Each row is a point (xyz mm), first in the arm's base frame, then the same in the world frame.
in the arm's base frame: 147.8 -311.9 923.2
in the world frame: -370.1 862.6 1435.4
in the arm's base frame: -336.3 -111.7 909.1
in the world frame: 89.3 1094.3 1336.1
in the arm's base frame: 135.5 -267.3 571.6
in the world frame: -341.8 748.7 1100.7
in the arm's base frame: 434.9 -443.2 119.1
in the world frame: -684.8 512.0 711.2
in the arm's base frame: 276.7 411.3 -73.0
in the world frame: 70.4 52.0 610.1
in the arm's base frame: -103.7 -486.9 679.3
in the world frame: -357.4 1090.1 1116.9
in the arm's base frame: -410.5 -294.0 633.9
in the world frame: -16.5 1186.5 1028.2
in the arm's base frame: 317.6 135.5 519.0
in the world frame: -145.8 352.0 1150.0
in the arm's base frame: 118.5 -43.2 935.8
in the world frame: -142.6 722.6 1478.6
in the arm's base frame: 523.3 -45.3 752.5
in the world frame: -406.2 374.2 1397.4
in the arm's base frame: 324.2 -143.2 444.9
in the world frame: -369.2 498.2 1040.9
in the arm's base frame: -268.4 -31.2 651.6
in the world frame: 98.8 924.6 1115.9
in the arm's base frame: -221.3 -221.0 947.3
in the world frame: -66.3 1086.7 1384.5
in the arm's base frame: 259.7 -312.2 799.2
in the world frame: -445.7 746.2 1342.4
